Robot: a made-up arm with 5 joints.
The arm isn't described. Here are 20 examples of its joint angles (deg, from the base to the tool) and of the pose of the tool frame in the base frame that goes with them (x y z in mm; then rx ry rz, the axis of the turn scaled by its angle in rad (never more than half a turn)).
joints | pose
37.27 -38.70 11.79 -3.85 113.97 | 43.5 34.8 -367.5 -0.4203 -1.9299 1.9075
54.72 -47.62 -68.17 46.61 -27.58 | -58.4 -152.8 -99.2 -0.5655 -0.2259 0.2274
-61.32 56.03 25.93 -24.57 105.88 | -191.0 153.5 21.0 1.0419 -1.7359 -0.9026
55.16 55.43 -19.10 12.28 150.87 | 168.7 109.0 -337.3 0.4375 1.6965 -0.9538
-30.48 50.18 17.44 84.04 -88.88 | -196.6 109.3 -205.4 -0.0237 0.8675 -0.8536
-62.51 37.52 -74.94 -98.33 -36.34 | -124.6 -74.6 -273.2 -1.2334 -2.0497 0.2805
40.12 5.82 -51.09 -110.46 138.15 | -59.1 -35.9 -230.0 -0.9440 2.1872 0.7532
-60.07 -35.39 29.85 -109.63 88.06 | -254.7 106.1 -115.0 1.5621 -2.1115 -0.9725
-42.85 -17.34 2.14 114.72 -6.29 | -139.7 -58.2 -170.5 -0.6106 -0.1746 1.2037
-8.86 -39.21 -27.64 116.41 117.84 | -42.3 -111.9 -105.4 0.3465 0.9692 2.9216
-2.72 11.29 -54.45 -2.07 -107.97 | -54.7 -33.5 -356.4 0.3949 1.1160 -0.0127
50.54 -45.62 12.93 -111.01 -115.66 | 125.3 107.5 -256.9 1.7947 0.3146 -0.2543
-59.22 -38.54 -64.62 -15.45 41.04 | 7.8 -138.2 -171.5 2.0580 0.8644 0.7937
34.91 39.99 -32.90 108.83 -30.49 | 76.9 -48.0 -348.1 -0.2844 -1.2053 0.0008
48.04 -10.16 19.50 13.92 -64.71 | 143.5 65.5 -329.2 0.7278 -0.9110 -1.2862
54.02 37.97 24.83 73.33 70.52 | 123.8 142.5 -289.8 -0.2493 -1.8474 0.6156
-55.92 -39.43 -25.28 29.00 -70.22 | -88.8 -116.2 -197.9 -0.1981 0.6874 0.4207
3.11 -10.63 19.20 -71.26 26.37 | -55.2 199.4 -260.2 1.9241 -1.8196 -0.4862
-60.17 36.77 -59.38 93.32 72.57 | -157.8 -38.3 -375.6 -2.0001 1.2857 -1.9241
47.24 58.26 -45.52 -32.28 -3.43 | 104.6 57.3 -343.2 2.4135 -0.9730 0.9518
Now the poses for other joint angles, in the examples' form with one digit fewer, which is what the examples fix.
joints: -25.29 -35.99 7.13 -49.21 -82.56
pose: -162 92 -265 0.993 0.910 -0.714
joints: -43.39 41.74 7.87 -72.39 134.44
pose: -185 126 -45 0.346 -2.422 -1.440
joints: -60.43 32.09 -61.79 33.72 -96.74
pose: -207 -14 -339 0.627 1.350 0.653
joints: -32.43 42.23 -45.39 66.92 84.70
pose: -150 9 -387 1.929 -1.743 1.721
